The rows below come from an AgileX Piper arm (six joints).
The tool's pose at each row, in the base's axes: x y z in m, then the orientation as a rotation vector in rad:
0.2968 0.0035 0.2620 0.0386 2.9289 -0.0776
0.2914 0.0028 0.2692 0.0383 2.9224 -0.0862
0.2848 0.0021 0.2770 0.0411 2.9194 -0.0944
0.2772 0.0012 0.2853 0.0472 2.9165 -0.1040
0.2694 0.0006 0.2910 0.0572 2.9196 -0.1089
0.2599 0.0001 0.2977 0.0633 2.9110 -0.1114
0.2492 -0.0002 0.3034 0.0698 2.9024 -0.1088
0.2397 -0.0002 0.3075 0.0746 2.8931 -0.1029
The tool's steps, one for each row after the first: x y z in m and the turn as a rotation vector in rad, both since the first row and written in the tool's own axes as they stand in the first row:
0.0037 -0.0012 -0.0081 0.0058 -0.0064 -0.0006
0.0085 -0.0025 -0.0171 0.0116 -0.0091 0.0008
0.0142 -0.0041 -0.0267 0.0186 -0.0116 0.0043
0.0206 -0.0052 -0.0339 0.0226 -0.0080 0.0106
0.0285 -0.0063 -0.0424 0.0248 -0.0163 0.0149
0.0377 -0.0073 -0.0502 0.0236 -0.0247 0.0198
0.0462 -0.0078 -0.0562 0.0201 -0.0340 0.0239

